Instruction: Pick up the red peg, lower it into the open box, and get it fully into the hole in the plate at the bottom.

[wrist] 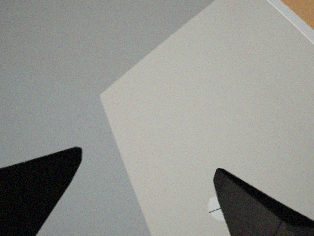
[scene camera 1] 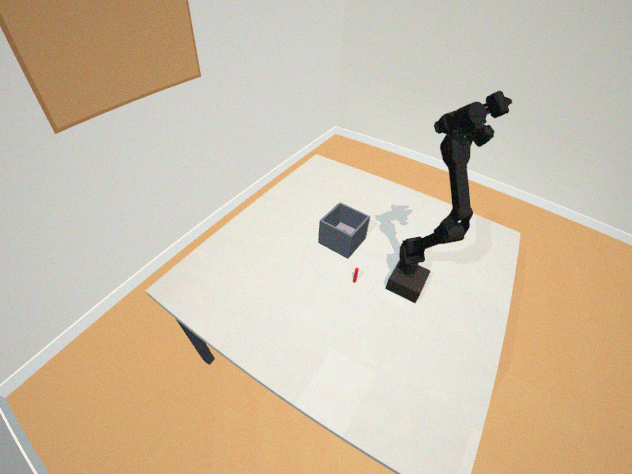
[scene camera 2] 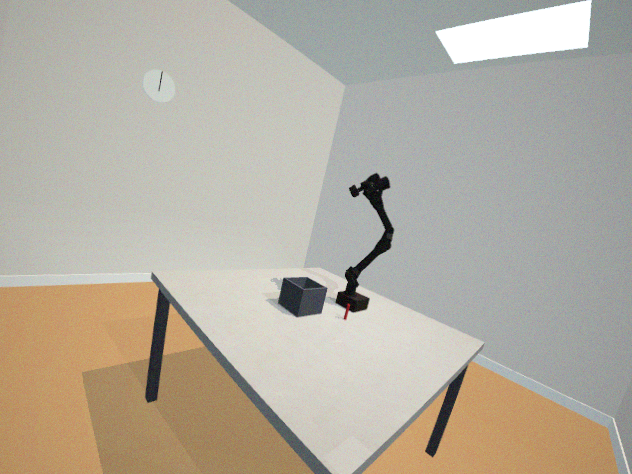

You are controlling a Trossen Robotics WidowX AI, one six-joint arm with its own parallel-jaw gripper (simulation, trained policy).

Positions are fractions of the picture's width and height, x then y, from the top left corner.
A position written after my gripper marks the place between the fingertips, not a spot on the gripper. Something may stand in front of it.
I see my gripper (scene camera 1: 0.79, 0.22) and a dark grey box (scene camera 1: 0.53, 0.51).
My gripper is seen too in the wrist view (wrist: 0.48, 0.70). The wrist view misses the dark grey box: it is out of frame.
